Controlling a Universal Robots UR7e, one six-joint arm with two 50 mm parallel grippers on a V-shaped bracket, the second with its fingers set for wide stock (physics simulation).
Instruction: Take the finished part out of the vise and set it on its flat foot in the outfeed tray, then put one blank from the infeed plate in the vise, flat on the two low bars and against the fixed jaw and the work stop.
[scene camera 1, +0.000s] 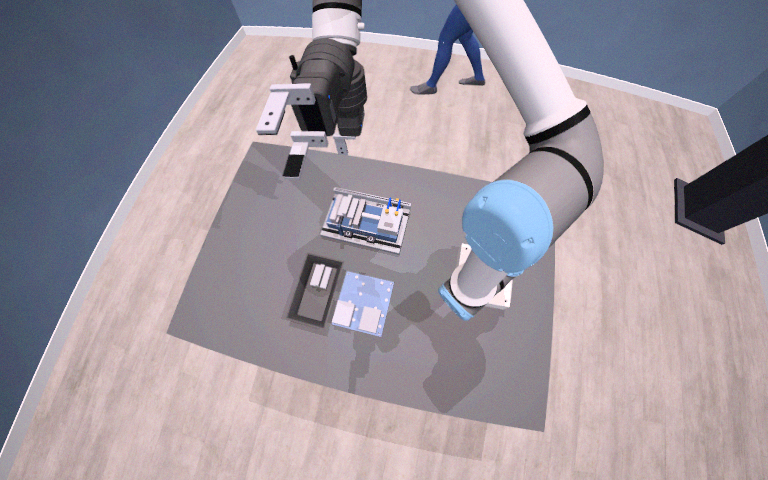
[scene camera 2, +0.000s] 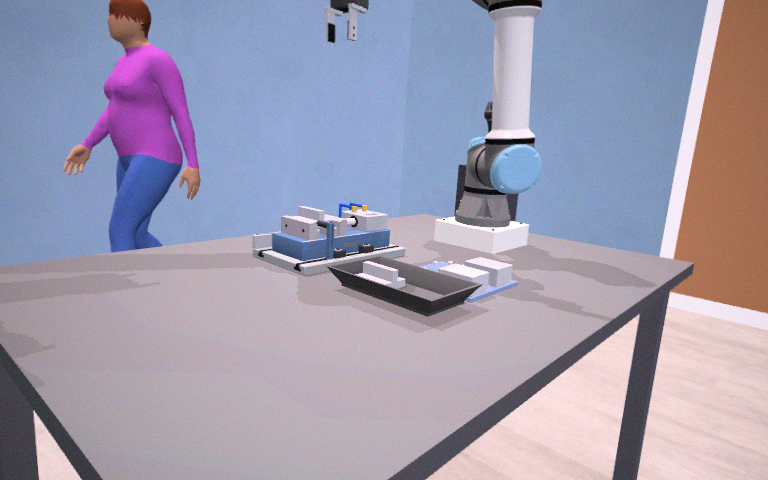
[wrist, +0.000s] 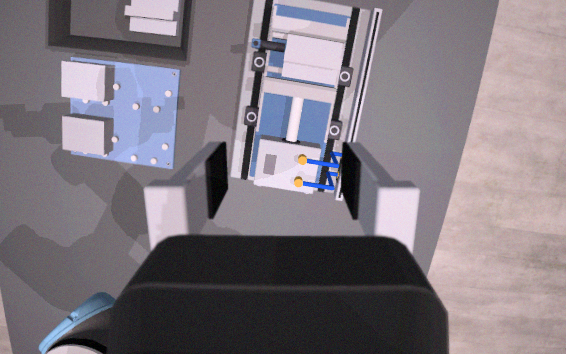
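My gripper is open and empty, high above the table near the vise. A stepped white part sits in the vise, between the fixed jaw and the moving jaw. The work stop's dark rod reaches its side. The two low bars are mostly hidden. A similar part rests in the dark outfeed tray. Two blanks lie on the blue infeed plate.
The vise's cylinder block carries yellow fittings and blue hoses. A rail runs along the vise's far side. The arm's base stands on the table. A person is beyond the table.
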